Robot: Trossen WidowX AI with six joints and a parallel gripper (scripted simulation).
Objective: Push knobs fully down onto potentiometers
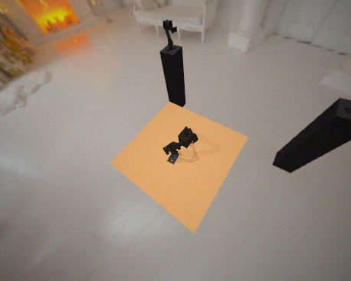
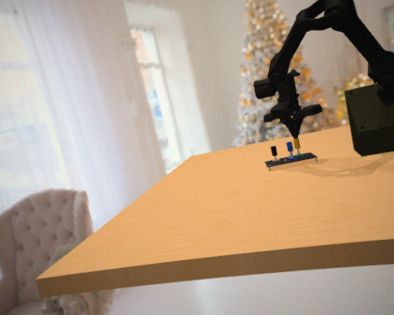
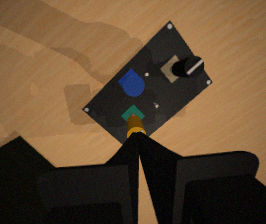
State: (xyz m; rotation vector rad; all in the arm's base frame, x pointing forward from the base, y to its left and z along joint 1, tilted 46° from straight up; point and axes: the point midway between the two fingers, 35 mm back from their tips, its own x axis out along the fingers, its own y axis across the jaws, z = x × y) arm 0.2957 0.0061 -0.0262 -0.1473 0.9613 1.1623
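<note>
The yellow knob is 10 mm below my gripper tip. From my gripper tip the other things lie so: black knob 80 mm ahead, 20 mm to the left, 20 mm below.
</note>
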